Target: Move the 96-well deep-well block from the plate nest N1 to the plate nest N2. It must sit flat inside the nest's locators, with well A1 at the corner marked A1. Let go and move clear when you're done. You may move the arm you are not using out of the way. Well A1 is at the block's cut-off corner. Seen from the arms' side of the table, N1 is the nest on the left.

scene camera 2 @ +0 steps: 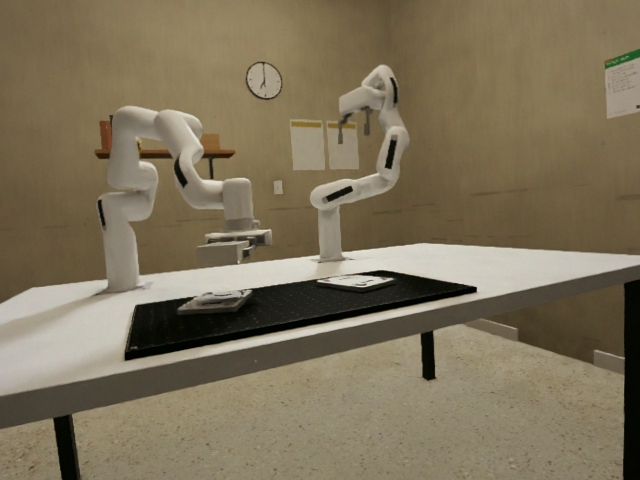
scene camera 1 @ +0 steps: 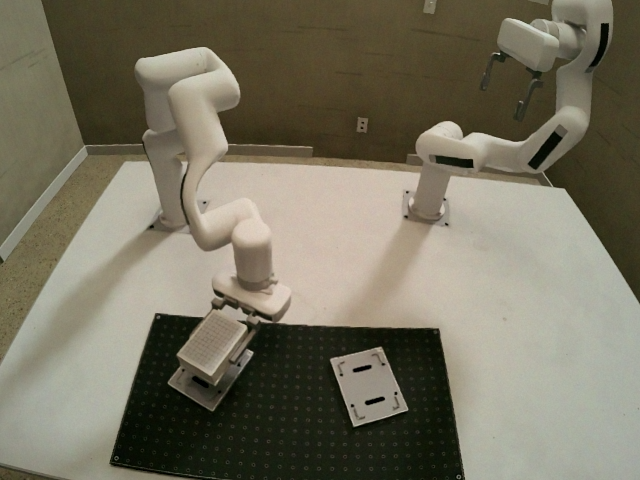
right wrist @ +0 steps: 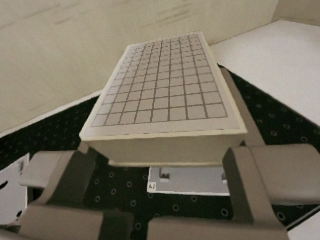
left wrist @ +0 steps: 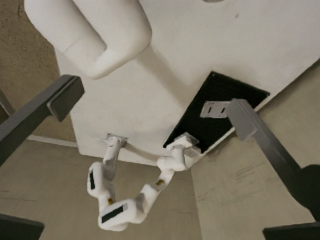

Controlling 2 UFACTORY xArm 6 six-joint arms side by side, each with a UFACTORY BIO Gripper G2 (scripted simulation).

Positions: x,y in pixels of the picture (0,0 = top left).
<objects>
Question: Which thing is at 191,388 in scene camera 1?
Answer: A nest N2.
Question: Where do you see a nest N1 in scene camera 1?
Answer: At 378,381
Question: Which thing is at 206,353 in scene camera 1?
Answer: A white deep-well block.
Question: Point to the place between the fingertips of my left gripper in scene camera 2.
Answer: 353,140
</objects>
